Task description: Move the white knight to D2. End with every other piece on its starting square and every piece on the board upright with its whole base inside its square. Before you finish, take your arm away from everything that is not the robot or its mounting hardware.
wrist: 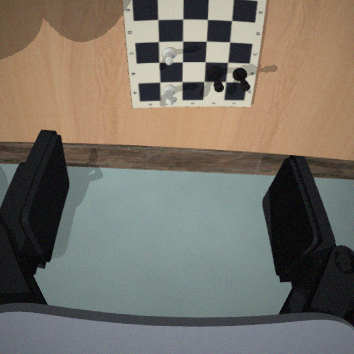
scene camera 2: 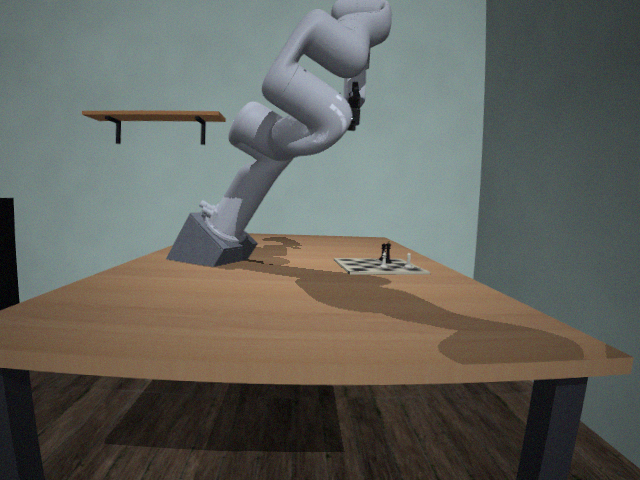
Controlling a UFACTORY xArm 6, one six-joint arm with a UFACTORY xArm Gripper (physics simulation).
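Seen in the pictures: gripper, between the fingertips: (wrist: 172,167) (scene camera 2: 351,127); arm's base, origin of its link: (scene camera 2: 225,228).
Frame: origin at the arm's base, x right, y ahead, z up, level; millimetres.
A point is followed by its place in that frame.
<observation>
The chessboard (scene camera 2: 356,272) {z -91, x 201, y 317 mm} (wrist: 129,95) {z -89, x 223, y 490 mm} lies flat on the table. In the wrist view, one white piece (wrist: 169,54) {z -72, x 144, y 415 mm} stands around C4 and another white piece (wrist: 169,93) {z -70, x 154, y 486 mm} around A4; both also show in the scene view, the first nearer the arm (scene camera 2: 383,260), the second farther right (scene camera 2: 408,261) {z -72, x 162, y 486 mm}. Which is the knight is too small to tell. Two black pieces (wrist: 216,76) {z -63, x 74, y 460 mm} (wrist: 240,76) {z -70, x 33, y 467 mm} stand close together around B2 and B1. The dark square D2 (wrist: 219,31) {z -90, x 61, y 390 mm} is bare. My gripper (scene camera 2: 353,125) {z 279, x 136, y 311 mm} (wrist: 172,167) {z 279, x 136, y 311 mm} is open and empty, high above the table, partly hidden behind the arm in the scene view.
The arm's tilted grey base (scene camera 2: 199,242) {z -35, x 39, y -69 mm} stands on the wooden table (scene camera 2: 180,320) {z -95, x 507, y -83 mm}, left of the board. A wall shelf (scene camera 2: 155,115) hangs behind at the left. The arm's shadow crosses the table. The table's edge (wrist: 100,144) {z -94, x 310, y 594 mm} runs beyond the board's A side in the wrist view.
</observation>
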